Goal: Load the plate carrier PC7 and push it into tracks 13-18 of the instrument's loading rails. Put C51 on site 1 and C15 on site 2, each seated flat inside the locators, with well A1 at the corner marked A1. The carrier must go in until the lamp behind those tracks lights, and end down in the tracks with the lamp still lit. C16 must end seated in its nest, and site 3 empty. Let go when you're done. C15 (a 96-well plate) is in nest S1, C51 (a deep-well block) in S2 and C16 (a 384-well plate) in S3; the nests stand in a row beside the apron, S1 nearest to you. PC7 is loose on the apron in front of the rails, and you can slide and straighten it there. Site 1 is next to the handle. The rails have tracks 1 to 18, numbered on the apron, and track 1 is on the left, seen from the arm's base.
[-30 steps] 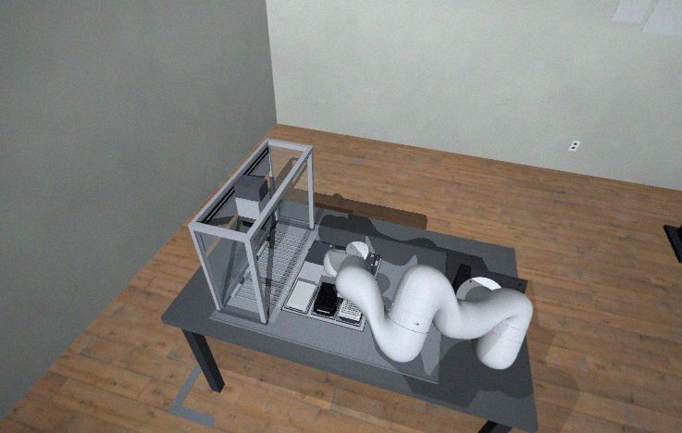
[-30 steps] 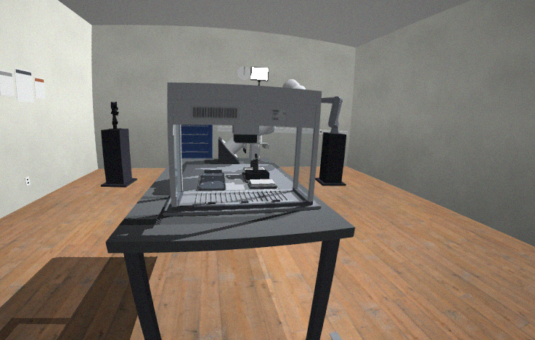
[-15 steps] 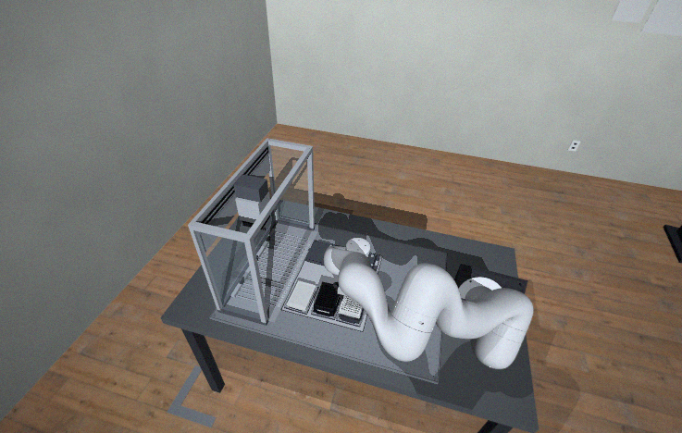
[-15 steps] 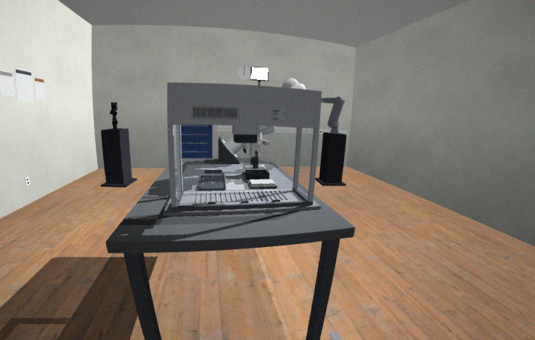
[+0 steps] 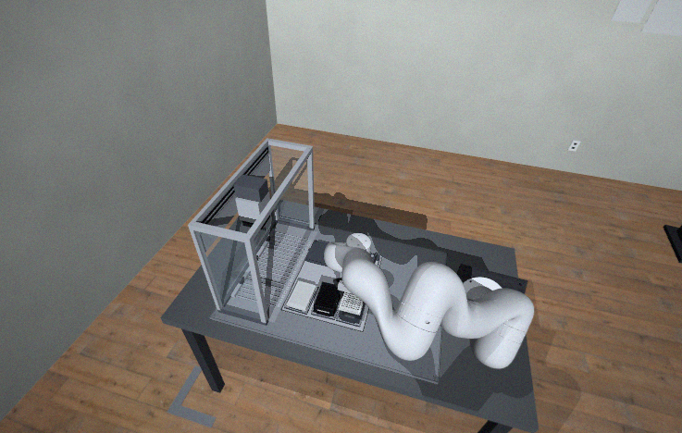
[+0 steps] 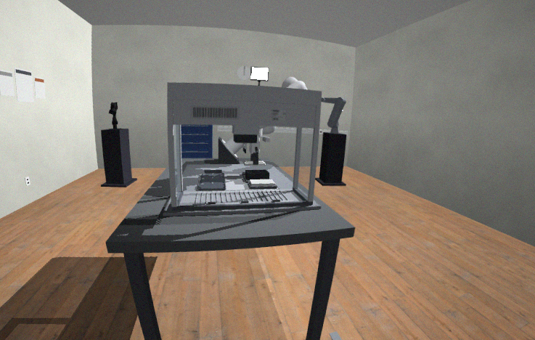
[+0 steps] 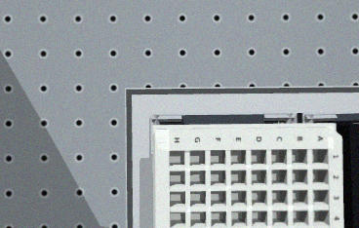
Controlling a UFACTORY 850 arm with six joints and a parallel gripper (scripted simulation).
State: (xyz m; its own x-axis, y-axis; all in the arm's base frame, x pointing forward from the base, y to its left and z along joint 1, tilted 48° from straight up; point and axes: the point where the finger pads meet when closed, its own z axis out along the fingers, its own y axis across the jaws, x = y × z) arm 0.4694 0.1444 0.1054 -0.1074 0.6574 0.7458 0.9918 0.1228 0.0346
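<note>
Right now the plate carrier PC7 is 24 cm to the right of my hand, 14 cm ahead of it and 8 cm below it. Round my hand: nest S1 (9 cm below); black deep-well block C51 (11 cm ahead, 6 cm below, 1 cm to the left); white 96-well plate C15 (1 cm below).
</note>
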